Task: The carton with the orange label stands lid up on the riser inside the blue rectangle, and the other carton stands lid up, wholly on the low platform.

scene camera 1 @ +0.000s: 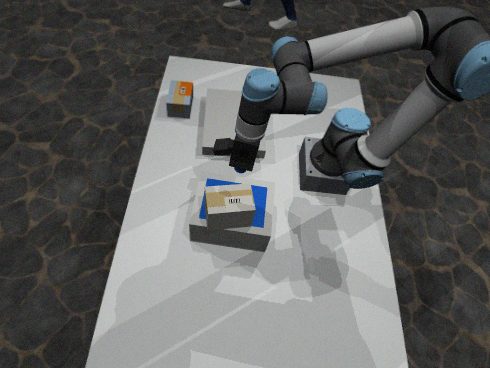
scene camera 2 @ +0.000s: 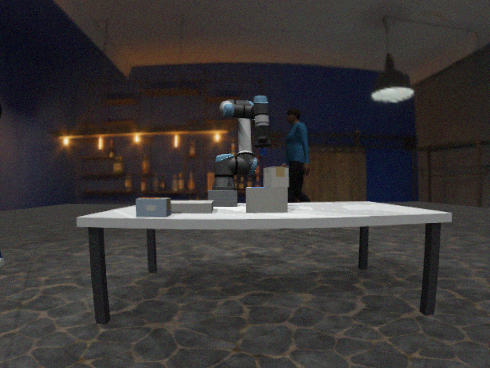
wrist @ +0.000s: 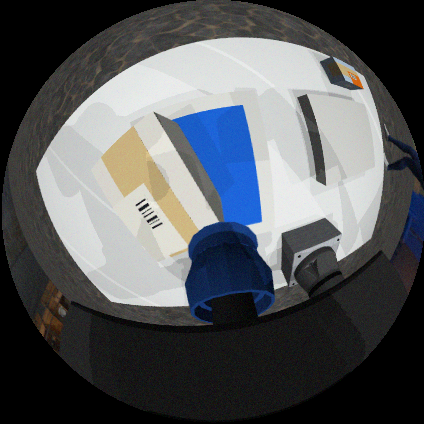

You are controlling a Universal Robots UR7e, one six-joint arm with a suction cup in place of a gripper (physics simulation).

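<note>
The carton with the orange label [scene camera 1: 180, 100] [scene camera 2: 153, 207] [wrist: 342, 74] stands on the table beyond the low platform [scene camera 1: 216, 112] [scene camera 2: 192, 206] [wrist: 350, 137], its orange label facing up. The other carton [scene camera 1: 230, 218] [scene camera 2: 271, 177] [wrist: 120, 165] is pale, with tan tape and a barcode label on top. It stands on the riser [scene camera 1: 230, 239] [scene camera 2: 266, 201] [wrist: 256, 130] and covers part of the blue rectangle [scene camera 1: 259, 200] [wrist: 235, 165]. My suction gripper [scene camera 1: 240, 170] [scene camera 2: 262, 151] [wrist: 222, 232] is open, with nothing on its cup, in the air above and apart from the pale carton.
The arm's base block [scene camera 1: 325, 185] [scene camera 2: 222, 198] [wrist: 310, 237] stands on the table [scene camera 1: 165, 300] [scene camera 2: 325, 220] to one side of the riser and platform. A person in a blue top [scene camera 2: 297, 142] stands behind the table in scene camera 2.
</note>
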